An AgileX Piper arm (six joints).
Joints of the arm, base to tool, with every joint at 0 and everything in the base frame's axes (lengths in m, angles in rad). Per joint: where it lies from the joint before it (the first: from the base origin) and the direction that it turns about. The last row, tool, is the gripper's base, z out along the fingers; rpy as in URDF.
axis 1: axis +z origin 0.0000 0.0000 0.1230
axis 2: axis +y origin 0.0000 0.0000 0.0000
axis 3: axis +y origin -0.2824 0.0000 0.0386
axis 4: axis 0.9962 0 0.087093 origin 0.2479 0.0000 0.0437
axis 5: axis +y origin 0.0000 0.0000 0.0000
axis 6: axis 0.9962 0 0.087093 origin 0.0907 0.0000 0.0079
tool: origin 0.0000 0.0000 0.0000 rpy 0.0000 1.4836 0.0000
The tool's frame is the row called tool.
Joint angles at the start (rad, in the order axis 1, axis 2, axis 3, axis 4, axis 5, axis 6): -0.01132 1.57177 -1.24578 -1.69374 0.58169 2.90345
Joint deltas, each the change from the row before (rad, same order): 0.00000 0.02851 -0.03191 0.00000 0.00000 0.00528; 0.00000 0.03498 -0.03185 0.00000 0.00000 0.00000; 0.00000 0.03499 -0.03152 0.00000 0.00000 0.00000; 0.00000 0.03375 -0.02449 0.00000 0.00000 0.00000; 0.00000 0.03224 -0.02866 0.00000 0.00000 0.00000; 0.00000 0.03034 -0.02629 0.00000 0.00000 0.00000; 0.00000 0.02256 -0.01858 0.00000 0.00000 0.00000; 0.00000 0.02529 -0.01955 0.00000 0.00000 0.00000
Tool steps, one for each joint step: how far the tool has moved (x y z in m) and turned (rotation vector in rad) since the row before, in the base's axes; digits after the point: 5 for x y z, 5 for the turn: 0.00820 -0.00009 -0.00012 0.00430 -0.00633 -0.00069; 0.00965 -0.00011 -0.00283 0.00004 0.00313 0.00000; 0.00956 -0.00011 -0.00328 0.00004 0.00347 0.00000; 0.00883 -0.00010 -0.00540 0.00010 0.00926 0.00000; 0.00862 -0.00010 -0.00374 0.00004 0.00358 0.00000; 0.00799 -0.00009 -0.00400 0.00005 0.00405 0.00000; 0.00583 -0.00007 -0.00345 0.00005 0.00398 0.00000; 0.00639 -0.00007 -0.00444 0.00006 0.00574 0.00000
